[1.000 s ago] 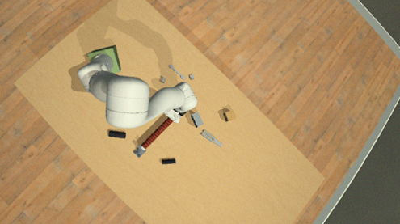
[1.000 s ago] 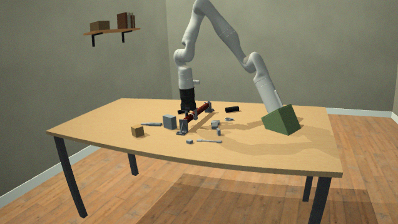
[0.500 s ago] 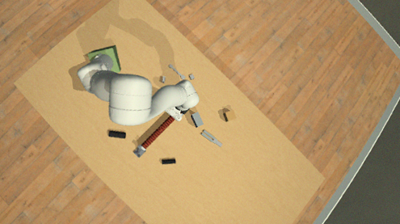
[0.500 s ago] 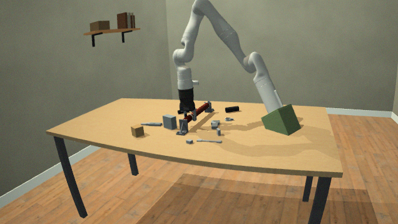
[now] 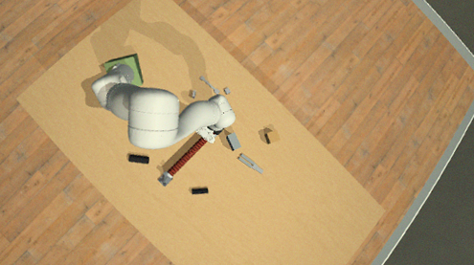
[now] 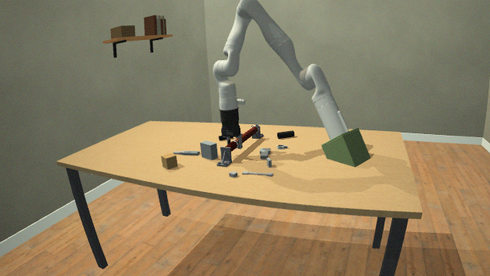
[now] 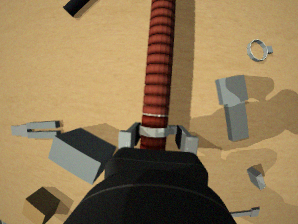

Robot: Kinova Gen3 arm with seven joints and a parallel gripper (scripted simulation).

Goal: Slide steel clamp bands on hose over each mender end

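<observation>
The grey block is 110 mm ahead of my hand, 30 mm to the left of it and 20 mm below it. Also, from my hand: wrench (140 mm behind, 190 mm to the left, 50 mm below); wooden cube (250 mm ahead, 150 mm to the left, 30 mm below).
</observation>
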